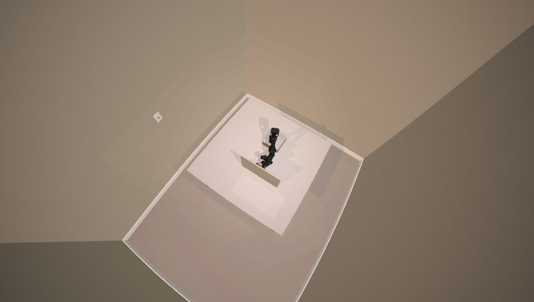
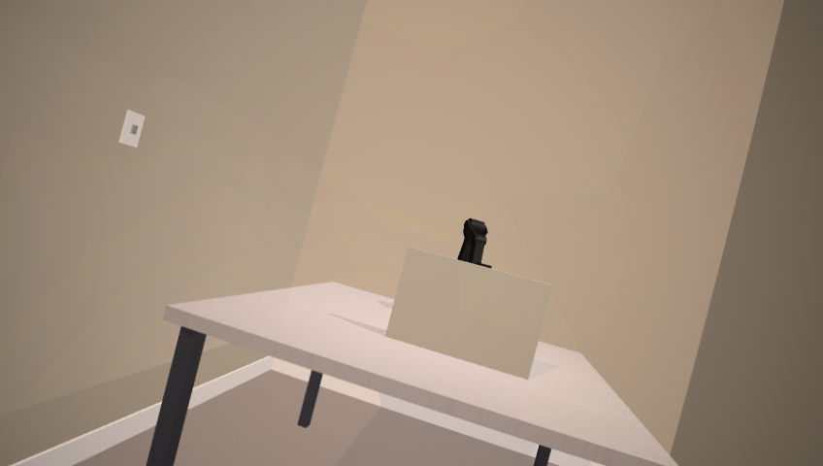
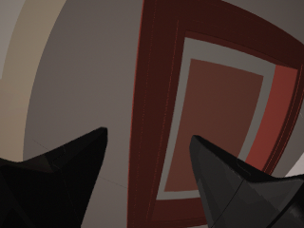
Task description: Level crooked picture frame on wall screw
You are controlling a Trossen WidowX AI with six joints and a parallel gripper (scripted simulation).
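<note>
The picture frame is 10 mm ahead of my gripper tip, 20 mm to the right of it and 50 mm below it. The rest, counted from my gripper tip: wall panel (20 mm ahead, 10 mm to the right, 60 mm below).
</note>
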